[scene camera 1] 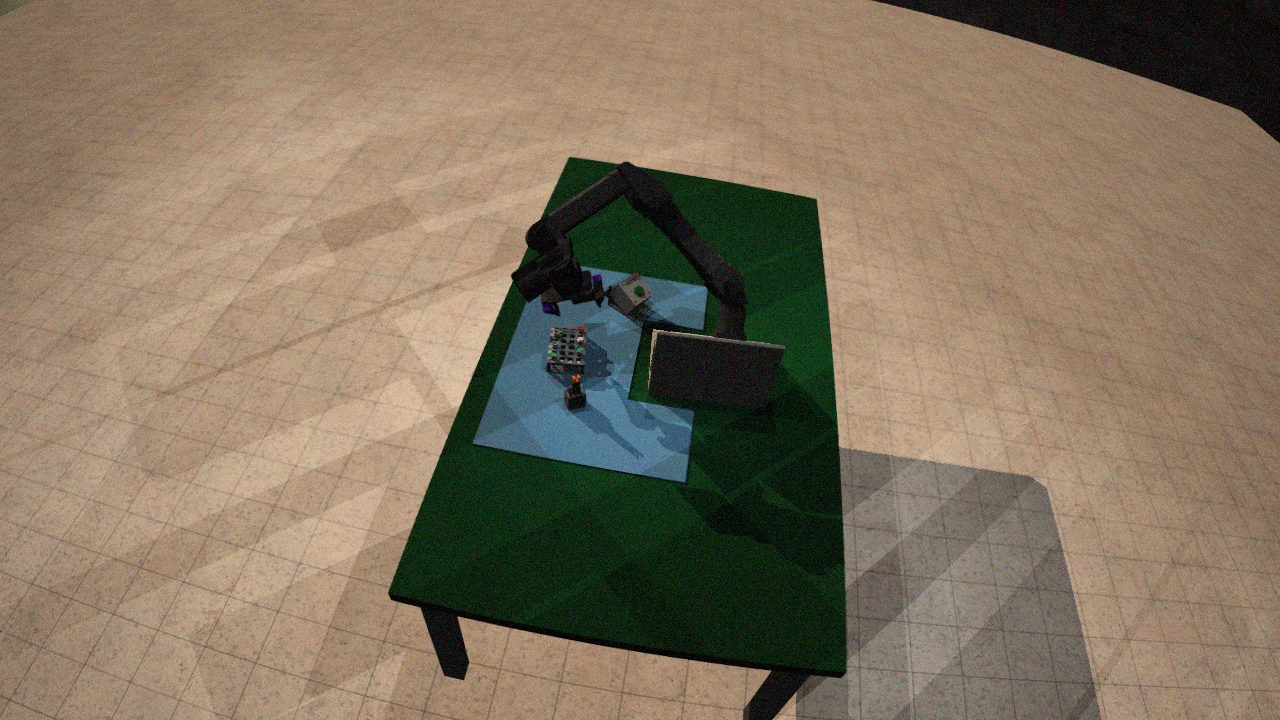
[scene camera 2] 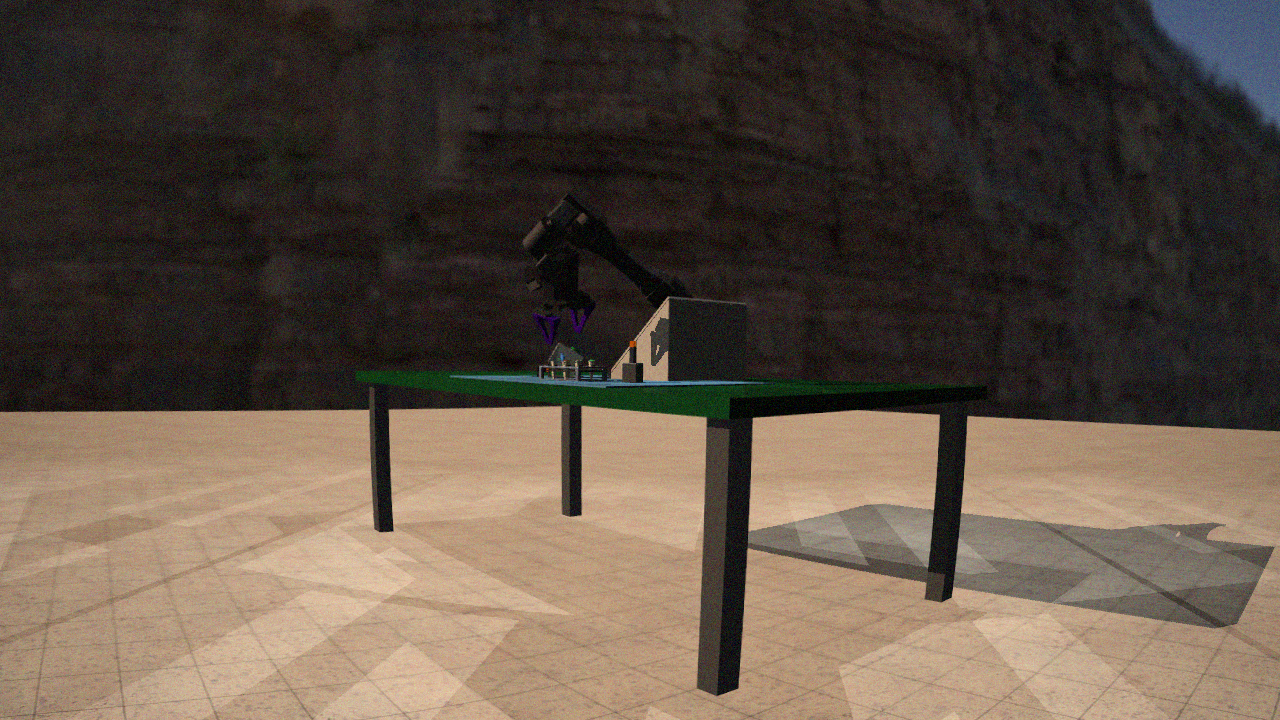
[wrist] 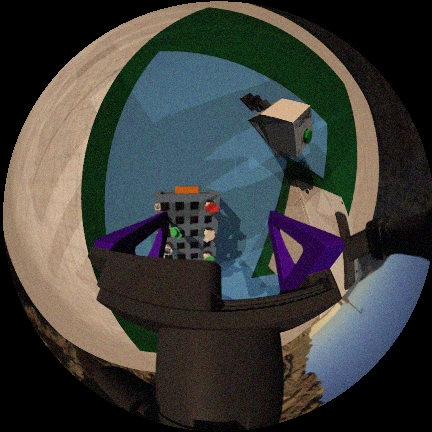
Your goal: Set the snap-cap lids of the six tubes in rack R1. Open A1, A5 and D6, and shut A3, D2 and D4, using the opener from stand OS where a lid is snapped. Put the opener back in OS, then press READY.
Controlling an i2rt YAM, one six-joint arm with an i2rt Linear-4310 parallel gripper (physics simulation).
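Frame: origin at the arm's base, x ahead, y left, z up, level; centimetres.
Seen in the pictures: gripper, fingertip midpoint: [scene camera 1: 579, 309] [scene camera 2: 563, 338] [wrist: 218, 216]; arm's base, link origin: [scene camera 1: 728, 338] [scene camera 2: 692, 330] [wrist: 346, 249].
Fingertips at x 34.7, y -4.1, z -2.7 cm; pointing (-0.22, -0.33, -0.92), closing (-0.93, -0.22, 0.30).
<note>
Offsets run from my fingertips to a thing's top centre. Level surfaces: height alone.
My gripper [scene camera 1: 574, 301] [scene camera 2: 563, 338] [wrist: 218, 216] is open and empty, with purple fingers spread above the far part of rack R1 @[dy +5.3, dx +1.4, dz -3.3 cm] [scene camera 1: 565, 368] [wrist: 213, 196]. In the wrist view a red lid @[dy +0.5, dx -0.8, dz -4.9 cm] [wrist: 212, 207] is at the right column's top, with a pale lid @[dy +4.3, dx -1.4, dz -4.9 cm] [wrist: 209, 235] and a partly hidden green lid @[dy +8.2, dx -1.9, dz -4.7 cm] [wrist: 209, 257] below. On the left are a green lid @[dy +3.9, dx +3.4, dz -4.1 cm] [wrist: 175, 232], a small pale tube top @[dz -6.1 cm] [wrist: 158, 206] and another tube top [wrist: 168, 250]. I cannot tell which lids are snapped. The orange-topped opener @[dy +20.6, dx -3.6, dz -0.6 cm] [scene camera 1: 575, 379] [scene camera 2: 632, 343] stands in stand OS @[dy +20.6, dx -3.6, dz -5.1 cm] [scene camera 1: 575, 398] [scene camera 2: 632, 371].
A grey box @[dy -14.9, dx -10.4, dz -0.7 cm] [scene camera 1: 626, 295] [wrist: 286, 108] with a green button @[dy -13.8, dx -12.3, dz -1.7 cm] [scene camera 1: 640, 291] [wrist: 308, 135] stands beyond the rack on the blue mat @[dz -9.1 cm] [scene camera 1: 528, 420] [wrist: 185, 85]. A large upright panel [scene camera 1: 716, 371] [scene camera 2: 707, 340] stands by the arm base on the green table [scene camera 1: 572, 555] [scene camera 2: 666, 398].
</note>
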